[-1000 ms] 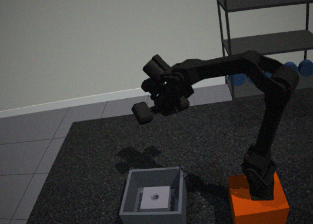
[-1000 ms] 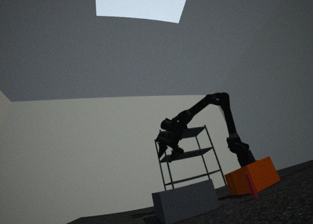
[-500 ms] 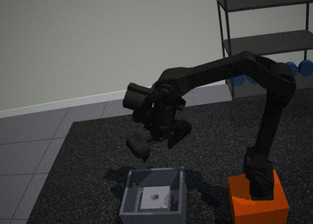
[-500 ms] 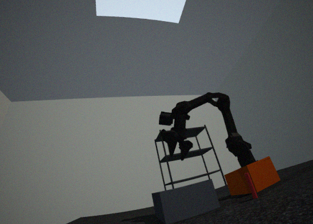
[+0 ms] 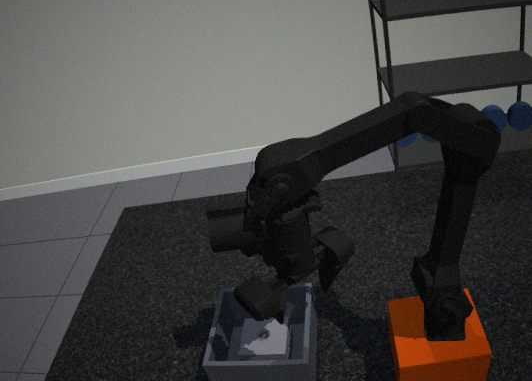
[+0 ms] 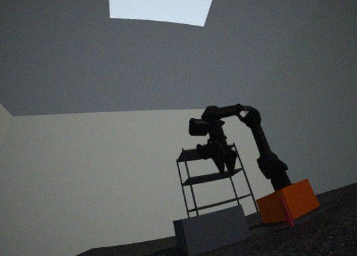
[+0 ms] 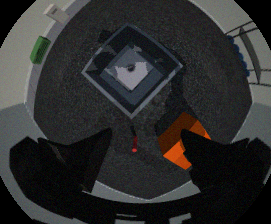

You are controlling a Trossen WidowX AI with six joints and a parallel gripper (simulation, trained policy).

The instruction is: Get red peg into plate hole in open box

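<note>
My gripper tip is now 9 cm past the red peg, 11 cm to the right of it and 17 cm above it. Round my gripper tip: grey box (11 cm ahead, 4 cm to the right, 18 cm below); pale plate (11 cm ahead, 4 cm to the right, 16 cm below).
</note>
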